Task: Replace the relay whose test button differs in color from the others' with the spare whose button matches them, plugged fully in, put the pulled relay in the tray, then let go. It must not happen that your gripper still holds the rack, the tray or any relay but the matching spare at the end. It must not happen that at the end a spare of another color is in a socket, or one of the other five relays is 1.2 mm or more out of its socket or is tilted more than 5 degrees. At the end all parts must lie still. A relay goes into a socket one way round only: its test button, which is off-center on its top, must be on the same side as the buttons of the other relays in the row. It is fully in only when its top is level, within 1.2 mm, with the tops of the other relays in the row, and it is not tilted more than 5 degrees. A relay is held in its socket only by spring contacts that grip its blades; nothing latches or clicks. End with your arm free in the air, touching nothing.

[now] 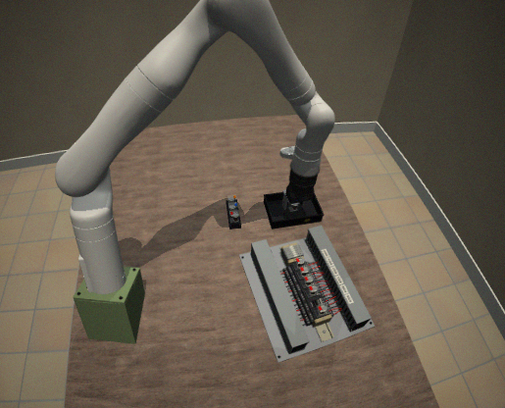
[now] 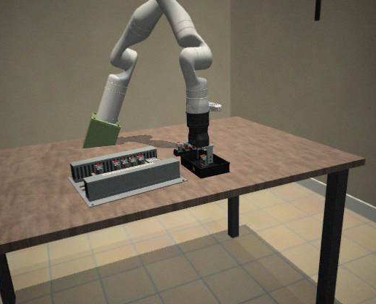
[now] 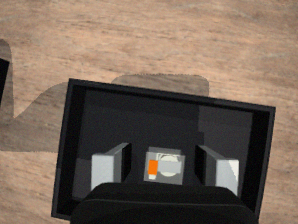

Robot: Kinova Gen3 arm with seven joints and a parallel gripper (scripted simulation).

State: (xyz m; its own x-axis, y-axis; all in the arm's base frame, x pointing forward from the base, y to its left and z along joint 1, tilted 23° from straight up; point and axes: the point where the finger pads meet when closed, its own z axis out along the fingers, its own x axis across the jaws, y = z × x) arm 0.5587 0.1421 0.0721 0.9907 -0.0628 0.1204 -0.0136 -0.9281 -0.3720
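The black tray is 3 cm below my hand.
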